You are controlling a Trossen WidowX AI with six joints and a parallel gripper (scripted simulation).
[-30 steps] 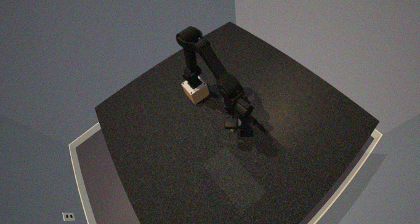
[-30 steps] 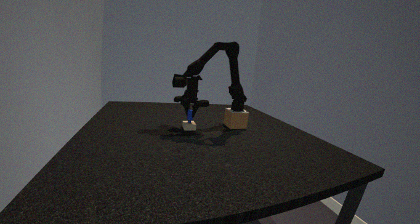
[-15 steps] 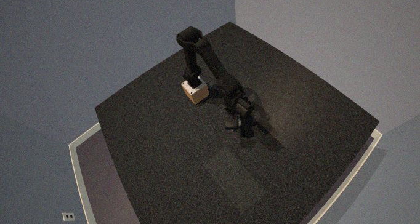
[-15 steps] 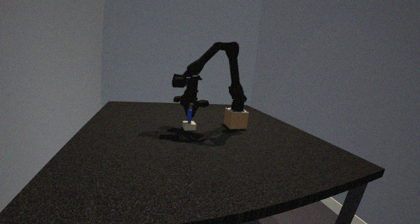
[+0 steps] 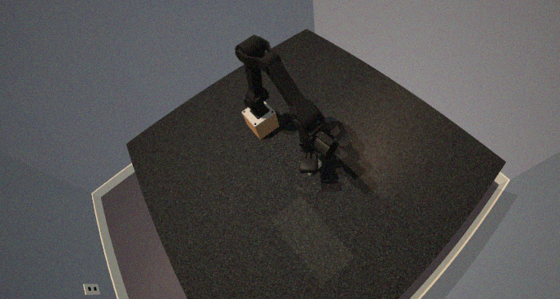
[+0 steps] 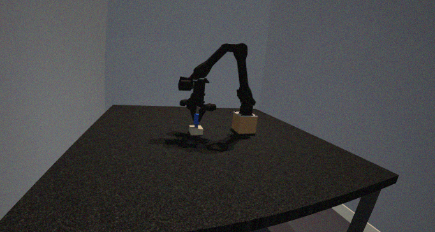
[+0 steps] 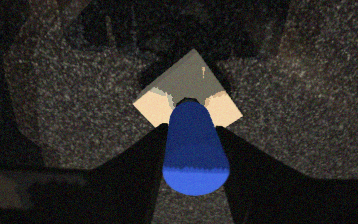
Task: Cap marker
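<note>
The blue cap lies 1 cm above my gripper tip. Round my gripper tip: holder block 5 cm below.
</note>
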